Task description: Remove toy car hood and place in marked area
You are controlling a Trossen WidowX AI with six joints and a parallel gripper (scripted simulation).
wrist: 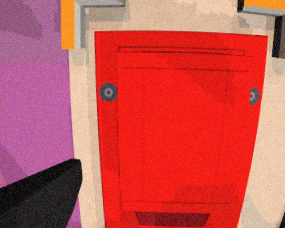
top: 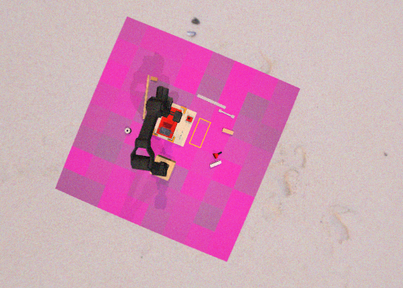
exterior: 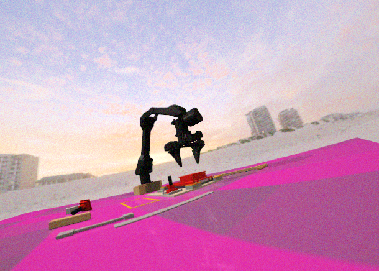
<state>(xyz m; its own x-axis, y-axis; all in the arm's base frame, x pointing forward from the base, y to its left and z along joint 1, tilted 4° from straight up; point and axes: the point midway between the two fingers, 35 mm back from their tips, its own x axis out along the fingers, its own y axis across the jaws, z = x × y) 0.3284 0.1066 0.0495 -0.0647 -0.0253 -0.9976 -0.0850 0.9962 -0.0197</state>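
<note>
The red hood panel lies 5 cm below my gripper tip. From my gripper tip the other things lie so: wooden stick (21 cm to the left, 8 cm below, 4 cm ahead); small wooden block (39 cm to the right, 8 cm below, 7 cm ahead).
</note>
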